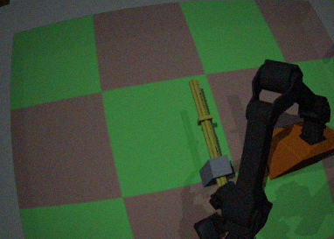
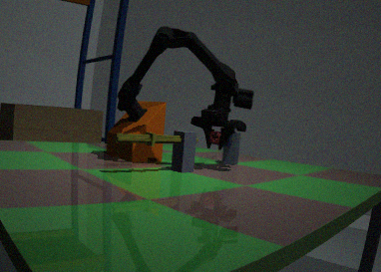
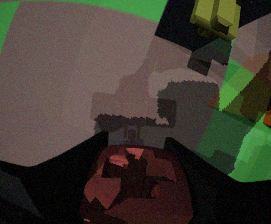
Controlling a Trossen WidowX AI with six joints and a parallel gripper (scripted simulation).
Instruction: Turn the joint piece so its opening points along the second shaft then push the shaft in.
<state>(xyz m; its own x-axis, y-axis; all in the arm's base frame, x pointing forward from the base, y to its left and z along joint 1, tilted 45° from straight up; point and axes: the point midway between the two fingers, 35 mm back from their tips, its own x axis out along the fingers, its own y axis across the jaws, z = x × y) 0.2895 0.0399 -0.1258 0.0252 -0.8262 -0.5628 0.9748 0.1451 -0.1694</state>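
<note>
Now: gripper tip 40 mm below the square joint piece, 20 mm to the right of it and 10 mm past it.
</note>
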